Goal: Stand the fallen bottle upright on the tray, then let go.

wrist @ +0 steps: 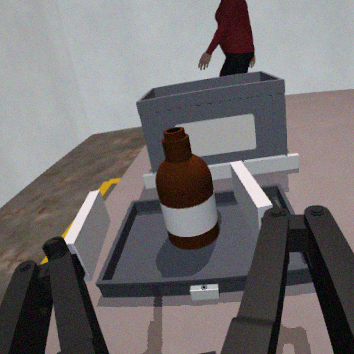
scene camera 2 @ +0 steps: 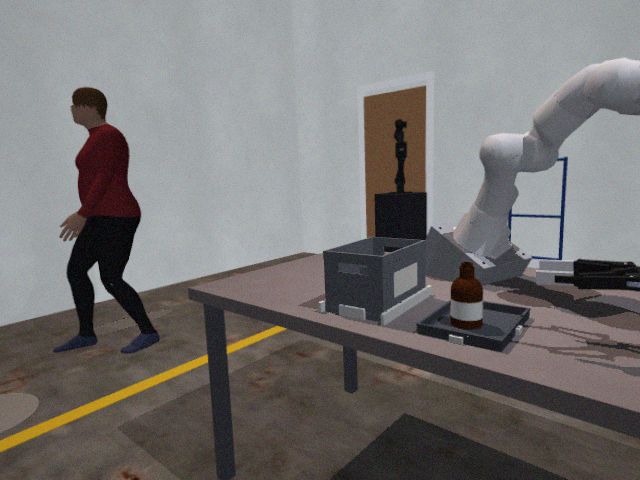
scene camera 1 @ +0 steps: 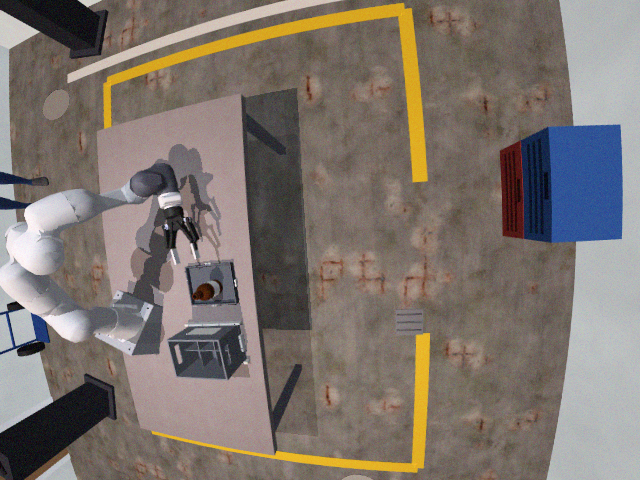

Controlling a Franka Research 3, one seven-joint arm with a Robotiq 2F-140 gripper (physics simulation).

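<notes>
The brown bottle (scene camera 1: pixel 209 290) (scene camera 2: pixel 466 308) (wrist: pixel 185 185) with a white label stands upright on its base on the dark grey tray (scene camera 1: pixel 198 272) (scene camera 2: pixel 433 333) (wrist: pixel 242 252), neck up. In the wrist view it looks slightly tilted, as the view itself is slanted. My gripper (scene camera 1: pixel 185 254) (scene camera 2: pixel 538 271) (wrist: pixel 167 192) is open and empty. It points level toward the bottle and lies outside the tray, beyond the tray's near side; a gap separates its fingertips from the bottle. The white finger pads show left and right of the bottle in the wrist view without touching it.
A grey crate (scene camera 1: pixel 226 357) (scene camera 2: pixel 352 281) (wrist: pixel 215 109) stands on the table (scene camera 1: pixel 155 134) (scene camera 2: pixel 273 284) beyond the tray. A white strip (scene camera 2: pixel 405 305) (wrist: pixel 270 164) lies along its tray side. A person (scene camera 2: pixel 107 175) (wrist: pixel 236 30) stands behind the table's far end.
</notes>
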